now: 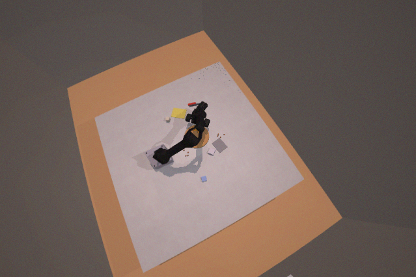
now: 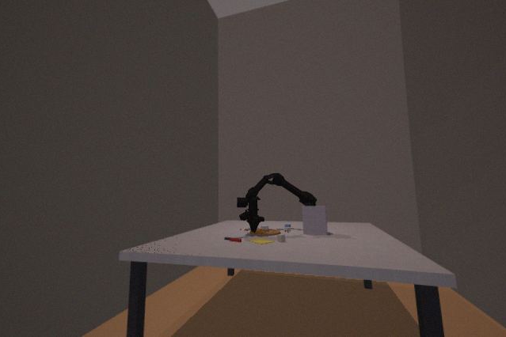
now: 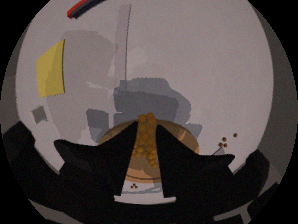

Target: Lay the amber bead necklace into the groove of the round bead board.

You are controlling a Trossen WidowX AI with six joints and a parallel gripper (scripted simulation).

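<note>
Now: the round bead board 8 cm to the right of my gripper tip, 6 cm behind it and 1 cm below it. From my gripper tip the other things lie so: thin grey bar 9 cm to the left, 4 cm ahead, 1 cm below; yellow pad 19 cm to the left, 9 cm behind, 1 cm below; red-handled tool 20 cm to the left, 6 cm ahead, 1 cm below.
</note>
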